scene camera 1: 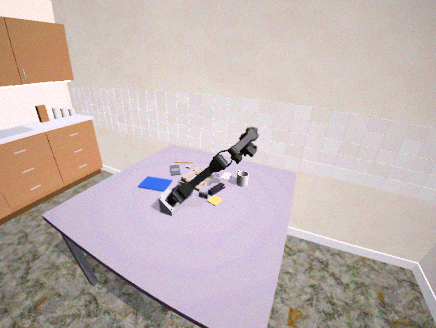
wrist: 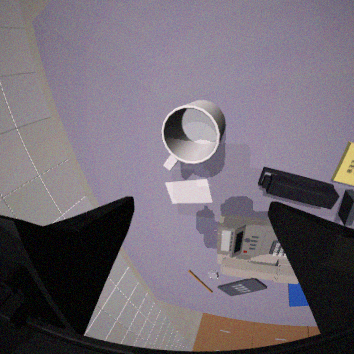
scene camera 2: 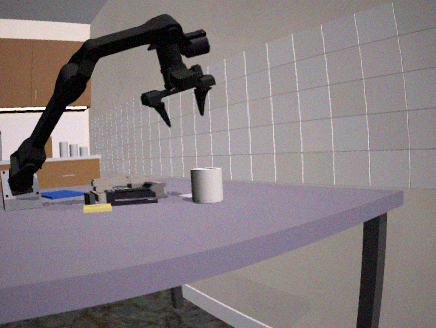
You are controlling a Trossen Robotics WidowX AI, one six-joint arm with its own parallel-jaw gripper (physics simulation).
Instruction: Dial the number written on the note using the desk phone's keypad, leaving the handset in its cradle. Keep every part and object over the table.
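Seen in the pictures: gripper, fingertip midpoint: (scene camera 1: 241,160) (wrist: 202,206) (scene camera 2: 186,121); arm's base, origin of the base link: (scene camera 1: 171,200) (scene camera 2: 20,185).
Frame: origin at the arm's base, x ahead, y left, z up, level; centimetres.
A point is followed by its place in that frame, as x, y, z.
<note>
The beige desk phone (wrist: 257,237) @(35.4, -8.8, -4.0) stands on the table, partly behind the right finger in the wrist view; its display, some side buttons and part of the keypad show. The arm partly hides the phone (scene camera 1: 190,176) @(30.4, 0.6, -1.2) in scene camera 1. A long beige bar along one side may be the handset; its seating is unclear. A yellow note (scene camera 1: 215,200) @(14.9, -22.3, -5.5) (scene camera 2: 97,208) @(13.9, -25.0, -5.6) (wrist: 345,167) @(17.9, -22.1, -5.5) lies flat, its dark writing cut off and unreadable. A blank-looking white paper (scene camera 1: 226,175) @(48.7, -21.9, -6.3) (wrist: 190,192) @(48.1, -21.5, -6.3) lies by the mug. My gripper (scene camera 2: 186,120) @(36.6, -33.2, 14.5) (wrist: 202,206) @(36.6, -33.2, 14.5) is open and empty, high above the table.
A white mug (scene camera 1: 242,179) @(36.8, -35.6, -0.3) (scene camera 2: 207,186) @(38.1, -38.2, -2.1) (wrist: 216,116) @(36.9, -36.4, 0.0) stands near the white paper. A black stapler-like object (scene camera 1: 217,189) @(24.7, -20.9, -3.9) (wrist: 300,189) @(26.8, -21.3, -2.5) and small black block (scene camera 1: 204,195) @(15.8, -14.8, -4.0) (wrist: 346,207) @(17.4, -14.3, -4.2) lie between phone and yellow note. A grey keypad device (wrist: 242,287) @(42.5, 18.9, -5.6), pencil (wrist: 201,281) @(57.4, 18.0, -6.2) and blue book (scene camera 1: 155,184) @(18.8, 22.8, -5.7) lie beyond.
</note>
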